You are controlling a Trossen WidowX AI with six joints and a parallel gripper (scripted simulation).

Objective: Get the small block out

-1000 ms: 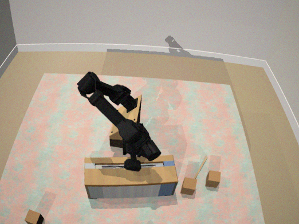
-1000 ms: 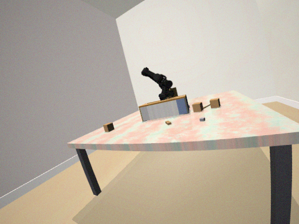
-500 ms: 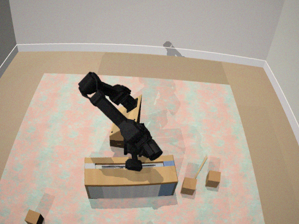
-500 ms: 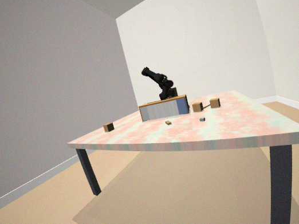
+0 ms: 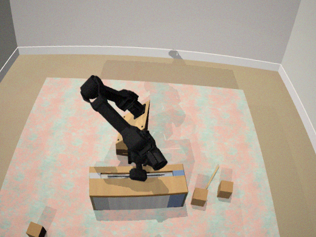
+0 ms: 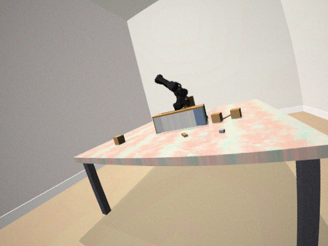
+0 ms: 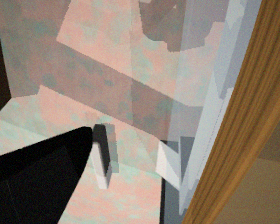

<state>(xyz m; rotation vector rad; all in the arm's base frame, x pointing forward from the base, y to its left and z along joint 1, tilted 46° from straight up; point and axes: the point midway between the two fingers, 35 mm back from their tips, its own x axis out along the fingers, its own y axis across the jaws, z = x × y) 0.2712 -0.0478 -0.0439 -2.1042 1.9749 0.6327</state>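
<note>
Now: gripper tip 30 mm to the right of the wooden box, 30 mm short of it and 20 mm above it. Round my gripper tip: grey piece: 360 mm to the left, 320 mm ahead, 80 mm below; then thin stick: 370 mm to the left, 80 mm below, 50 mm behind.
</note>
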